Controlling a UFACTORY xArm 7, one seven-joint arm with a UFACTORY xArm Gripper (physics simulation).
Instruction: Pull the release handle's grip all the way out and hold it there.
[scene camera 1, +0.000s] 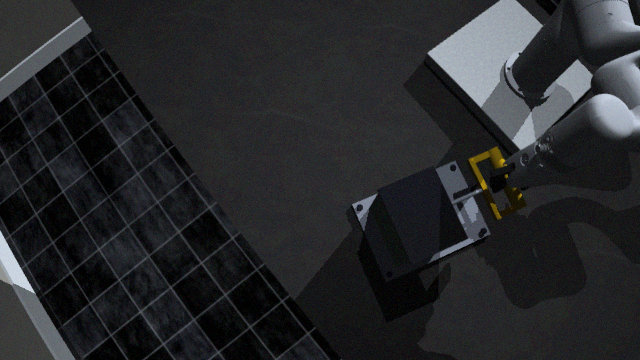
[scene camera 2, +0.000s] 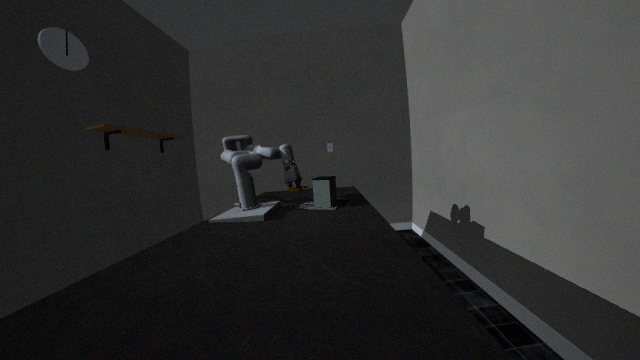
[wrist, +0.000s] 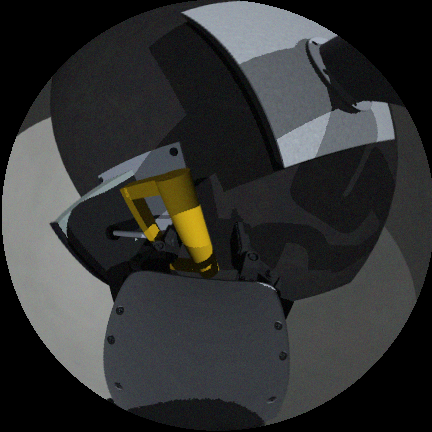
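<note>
The yellow frame-shaped handle has a thick round grip (scene camera 1: 498, 157) (scene camera 2: 295, 189) (wrist: 192, 227). A thin metal rod (scene camera 1: 467, 196) (wrist: 127, 234) joins it to the dark-faced housing (scene camera 1: 420, 215) (scene camera 2: 324, 192) (wrist: 90, 220), with a length of rod showing between them. The handle stands off from the housing, beyond the edge of its base plate (scene camera 1: 450, 175) (wrist: 162, 154). My gripper (scene camera 1: 499, 181) (scene camera 2: 294, 186) (wrist: 207, 227) is shut on the grip, fingers fairly wide, one inside the yellow frame and one on the outer side. The fingertip contact is partly hidden.
The arm's pale base slab (scene camera 1: 470, 55) (scene camera 2: 240, 216) (wrist: 270, 65) lies near the handle's outer side. Dark floor tiles (scene camera 1: 125, 200) lie beyond the table edge. A wooden shelf (scene camera 2: 135, 132) and a clock (scene camera 2: 62, 49) are on the left wall in the second scene view.
</note>
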